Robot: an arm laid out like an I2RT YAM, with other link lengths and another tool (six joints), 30 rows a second.
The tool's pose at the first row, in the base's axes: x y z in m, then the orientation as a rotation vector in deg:
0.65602 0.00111 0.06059 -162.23 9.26 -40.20
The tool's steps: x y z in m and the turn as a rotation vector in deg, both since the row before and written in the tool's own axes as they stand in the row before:
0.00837 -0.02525 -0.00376 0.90 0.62 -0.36
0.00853 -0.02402 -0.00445 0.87 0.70 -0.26
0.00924 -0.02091 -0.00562 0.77 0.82 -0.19
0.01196 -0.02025 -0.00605 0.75 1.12 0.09
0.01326 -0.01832 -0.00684 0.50 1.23 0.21
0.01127 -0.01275 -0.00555 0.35 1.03 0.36
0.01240 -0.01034 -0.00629 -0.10 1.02 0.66
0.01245 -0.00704 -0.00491 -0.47 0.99 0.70
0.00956 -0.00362 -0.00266 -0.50 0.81 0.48
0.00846 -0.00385 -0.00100 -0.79 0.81 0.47
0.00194 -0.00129 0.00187 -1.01 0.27 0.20
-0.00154 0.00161 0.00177 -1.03 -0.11 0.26
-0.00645 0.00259 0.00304 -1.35 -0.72 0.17
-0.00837 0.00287 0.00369 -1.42 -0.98 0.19
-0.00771 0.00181 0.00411 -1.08 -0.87 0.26
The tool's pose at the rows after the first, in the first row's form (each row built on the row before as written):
0.66296 0.02358 0.07358 -161.28 8.50 -41.05
0.66925 0.04463 0.08726 -160.30 7.91 -41.99
0.67512 0.06222 0.10177 -159.35 7.48 -43.08
0.68276 0.07855 0.11803 -158.23 7.51 -44.51
0.69074 0.09245 0.13539 -157.26 7.83 -46.09
0.69737 0.10146 0.14936 -156.45 8.37 -47.36
0.70432 0.10763 0.16398 -155.96 9.52 -48.60
0.71191 0.11079 0.17667 -155.79 10.89 -49.83
0.71824 0.11165 0.18508 -155.78 11.95 -50.88
0.72462 0.11325 0.19172 -156.02 13.14 -51.97
0.72738 0.11440 0.19175 -156.76 13.98 -52.42
0.72711 0.11354 0.18905 -157.65 14.85 -52.32
0.72361 0.11308 0.18233 -159.09 15.67 -51.42
0.71881 0.11285 0.17404 -160.67 16.52 -50.13
0.71473 0.11346 0.16613 -161.86 17.31 -48.93

